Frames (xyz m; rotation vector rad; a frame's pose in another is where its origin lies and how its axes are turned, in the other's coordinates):
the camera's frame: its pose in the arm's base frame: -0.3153 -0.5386 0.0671 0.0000 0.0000 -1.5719
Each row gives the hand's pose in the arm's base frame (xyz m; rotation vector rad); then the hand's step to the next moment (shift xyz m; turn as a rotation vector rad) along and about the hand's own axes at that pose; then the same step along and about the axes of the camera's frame.
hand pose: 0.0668 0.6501 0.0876 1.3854 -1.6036 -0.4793
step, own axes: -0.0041 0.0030 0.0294 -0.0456 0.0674 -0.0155
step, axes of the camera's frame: 0.0034 -0.0263 -0.0137 -0.0654 -0.0279 0.0425
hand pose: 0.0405 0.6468 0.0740 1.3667 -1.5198 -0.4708
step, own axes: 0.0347 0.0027 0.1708 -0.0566 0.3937 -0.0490
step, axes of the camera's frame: 0.0852 -0.1411 -0.0566 -0.1793 -0.1693 0.3159
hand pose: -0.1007 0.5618 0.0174 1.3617 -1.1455 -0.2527
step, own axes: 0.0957 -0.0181 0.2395 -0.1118 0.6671 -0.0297
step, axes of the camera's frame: 0.2253 -0.1257 -0.0164 -0.2818 -0.3345 0.5168
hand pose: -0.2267 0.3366 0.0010 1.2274 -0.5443 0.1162
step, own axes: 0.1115 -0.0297 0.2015 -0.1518 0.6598 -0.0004
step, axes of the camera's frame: 0.2173 0.0409 0.0709 -0.2605 -0.3763 0.4990
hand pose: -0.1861 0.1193 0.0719 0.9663 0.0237 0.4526
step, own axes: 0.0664 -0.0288 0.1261 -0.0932 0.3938 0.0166
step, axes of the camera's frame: 0.0878 0.0982 0.0615 -0.1412 -0.2232 0.3071
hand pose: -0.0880 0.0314 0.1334 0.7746 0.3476 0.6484
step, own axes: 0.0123 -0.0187 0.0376 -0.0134 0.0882 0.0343
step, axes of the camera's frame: 0.0220 0.0363 0.0108 -0.0202 -0.0287 0.0889
